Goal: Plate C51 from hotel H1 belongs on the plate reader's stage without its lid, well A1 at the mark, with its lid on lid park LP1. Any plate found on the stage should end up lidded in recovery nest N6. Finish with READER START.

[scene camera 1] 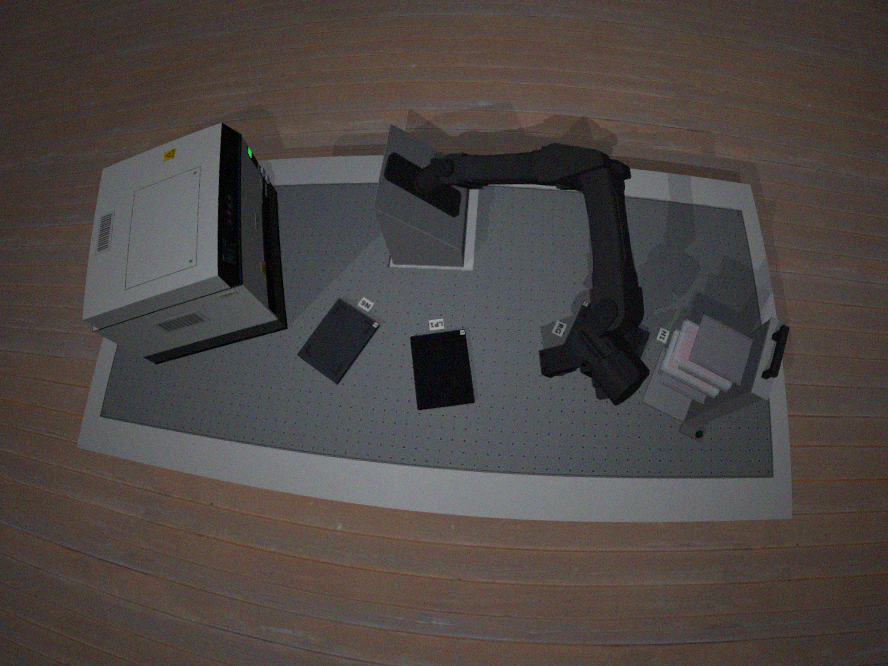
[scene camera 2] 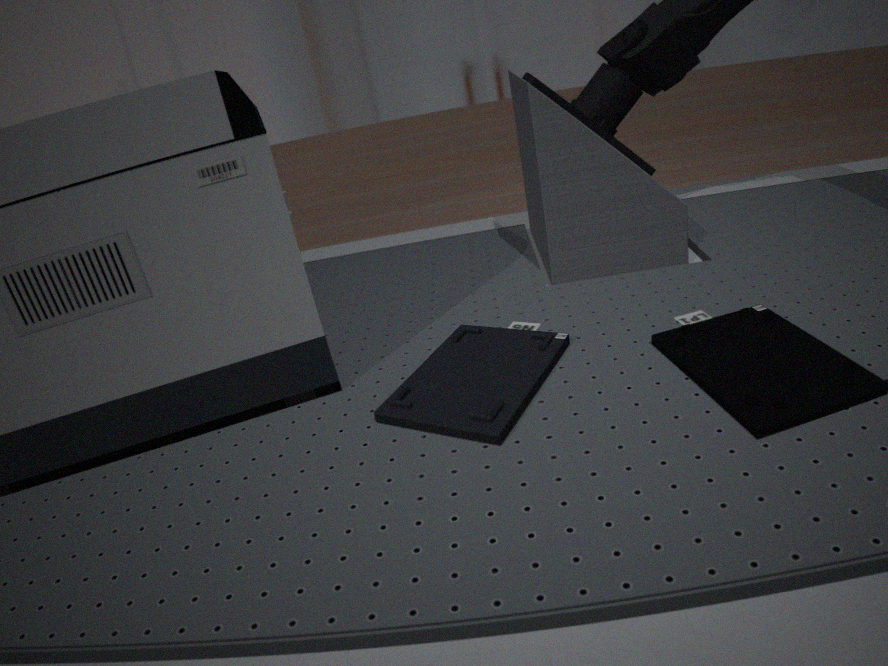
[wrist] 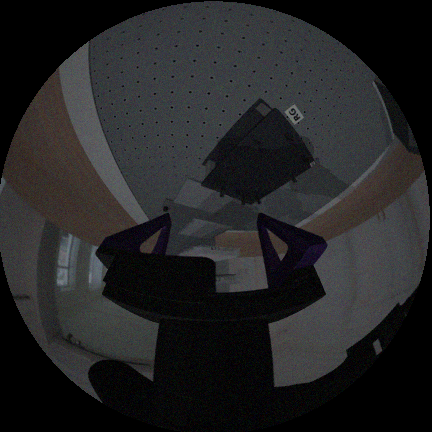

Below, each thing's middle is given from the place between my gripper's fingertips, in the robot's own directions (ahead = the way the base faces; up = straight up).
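Position relative to the dark nest (scene camera 2: 476, 385): my hand is 13 cm above it, 59 cm to the left of it and 4 cm beyond it.
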